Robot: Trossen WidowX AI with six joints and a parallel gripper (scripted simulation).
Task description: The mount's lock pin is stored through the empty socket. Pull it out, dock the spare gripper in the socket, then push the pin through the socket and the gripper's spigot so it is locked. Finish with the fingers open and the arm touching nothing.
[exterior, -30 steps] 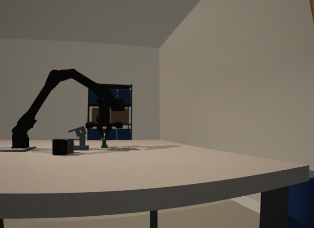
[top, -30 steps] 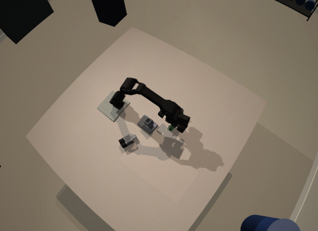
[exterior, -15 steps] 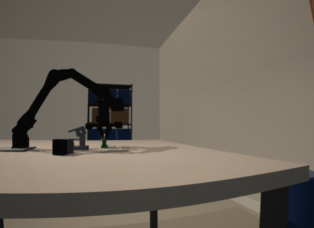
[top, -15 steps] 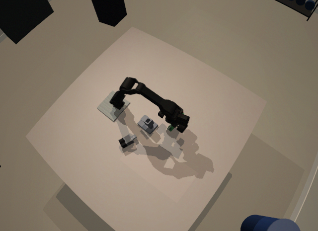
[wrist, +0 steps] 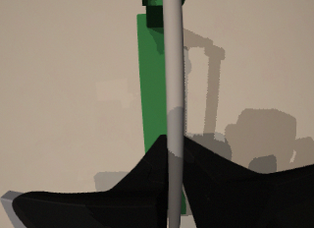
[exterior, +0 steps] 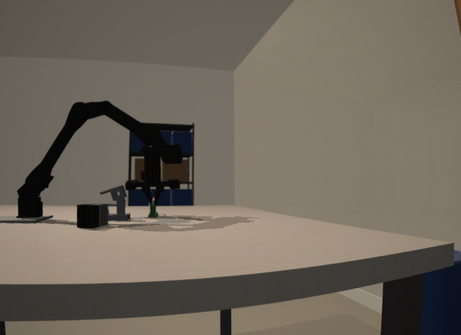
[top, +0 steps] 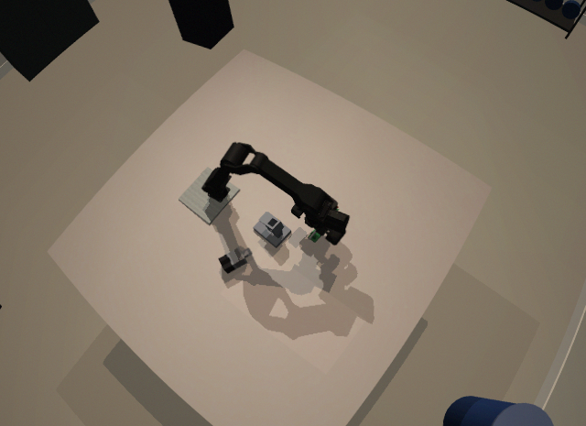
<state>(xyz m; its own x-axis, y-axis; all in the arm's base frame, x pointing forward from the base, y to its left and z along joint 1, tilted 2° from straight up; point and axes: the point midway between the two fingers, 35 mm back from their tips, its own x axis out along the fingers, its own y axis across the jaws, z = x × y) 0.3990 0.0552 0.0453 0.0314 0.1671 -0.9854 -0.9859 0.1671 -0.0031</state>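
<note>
The green cradle lies 20 mm to the left of my gripper tip. From my gripper tip the other things lie so: spare gripper: 190 mm behind, 240 mm to the right; grey mount: 140 mm behind, 80 mm to the right, 20 mm above.
</note>
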